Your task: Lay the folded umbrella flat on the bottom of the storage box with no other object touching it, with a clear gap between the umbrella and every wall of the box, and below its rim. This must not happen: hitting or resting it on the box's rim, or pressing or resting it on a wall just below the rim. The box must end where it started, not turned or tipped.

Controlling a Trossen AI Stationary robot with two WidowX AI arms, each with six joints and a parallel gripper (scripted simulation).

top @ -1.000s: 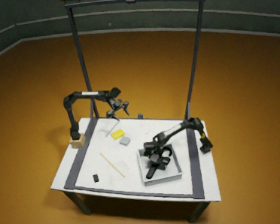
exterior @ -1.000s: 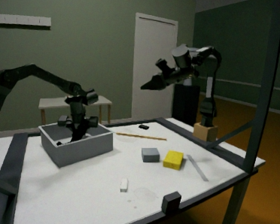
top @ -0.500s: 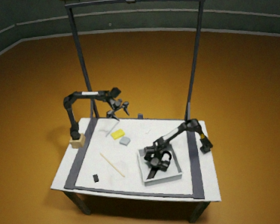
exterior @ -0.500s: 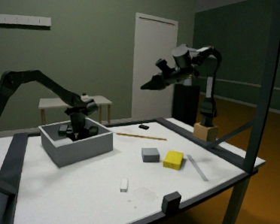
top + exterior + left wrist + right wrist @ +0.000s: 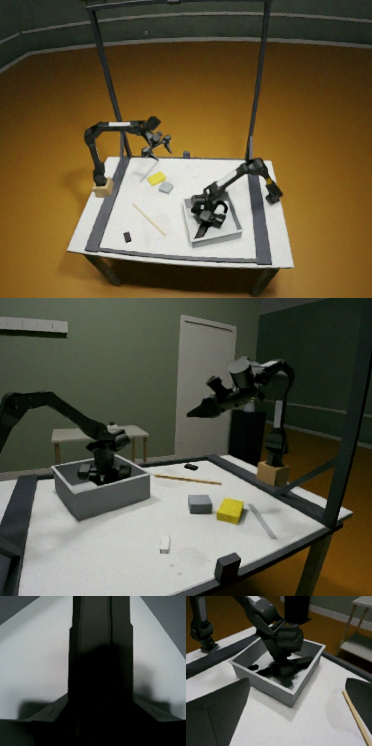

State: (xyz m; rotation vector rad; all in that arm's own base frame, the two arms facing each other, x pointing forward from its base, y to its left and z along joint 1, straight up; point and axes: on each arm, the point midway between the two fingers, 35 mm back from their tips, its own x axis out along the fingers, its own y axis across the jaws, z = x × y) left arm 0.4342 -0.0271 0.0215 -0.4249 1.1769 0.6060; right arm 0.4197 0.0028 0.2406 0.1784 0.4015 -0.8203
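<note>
Right now the grey storage box is 20 mm to the left of my left hand, 10 mm behind it and 10 mm above it. From my left hand the other things lie so: black folded umbrella (30 mm to the left, 20 mm below, 10 mm behind); then grey block (270 mm to the right, 230 mm behind, 20 mm below); then long wooden stick (340 mm to the right, 40 mm below, 10 mm behind).
</note>
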